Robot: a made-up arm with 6 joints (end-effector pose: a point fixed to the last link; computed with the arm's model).
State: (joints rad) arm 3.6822 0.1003 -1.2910 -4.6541 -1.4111 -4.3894
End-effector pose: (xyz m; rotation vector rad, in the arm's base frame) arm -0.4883 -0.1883 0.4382 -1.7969 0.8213 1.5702
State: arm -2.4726 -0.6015 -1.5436 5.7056 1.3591 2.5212
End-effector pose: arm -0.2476 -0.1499 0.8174 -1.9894 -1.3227 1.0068
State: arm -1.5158 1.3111 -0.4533 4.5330 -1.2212 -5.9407
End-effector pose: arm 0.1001 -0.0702 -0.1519 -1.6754 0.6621 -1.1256
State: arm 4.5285 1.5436 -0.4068 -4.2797 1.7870 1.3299
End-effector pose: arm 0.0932 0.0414 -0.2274 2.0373 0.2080 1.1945
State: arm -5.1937 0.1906 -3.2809 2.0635 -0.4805 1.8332
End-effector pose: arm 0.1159 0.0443 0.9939 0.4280 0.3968 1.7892
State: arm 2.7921 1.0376 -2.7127 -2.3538 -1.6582 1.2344
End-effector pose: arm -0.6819 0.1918 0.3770 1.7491 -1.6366 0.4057
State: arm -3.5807 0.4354 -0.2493 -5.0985 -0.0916 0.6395
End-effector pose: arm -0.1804 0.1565 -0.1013 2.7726 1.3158 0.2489
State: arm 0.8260 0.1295 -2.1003 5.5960 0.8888 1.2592
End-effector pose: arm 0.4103 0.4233 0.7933 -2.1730 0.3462 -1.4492
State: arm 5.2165 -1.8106 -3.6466 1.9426 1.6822 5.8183
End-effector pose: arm -0.2325 0.5902 -0.2971 0.1260 1.7702 0.3426
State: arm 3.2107 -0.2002 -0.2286 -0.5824 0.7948 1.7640
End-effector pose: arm -0.3130 -0.0141 0.0406 -1.7026 -2.4732 -0.7382
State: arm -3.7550 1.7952 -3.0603 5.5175 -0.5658 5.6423
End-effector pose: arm -0.7248 0.4284 0.0481 0.8598 -1.3434 -1.2829
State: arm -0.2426 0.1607 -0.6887 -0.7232 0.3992 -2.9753
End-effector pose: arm 0.4954 -0.1045 0.0719 -0.3656 2.9715 -0.4872
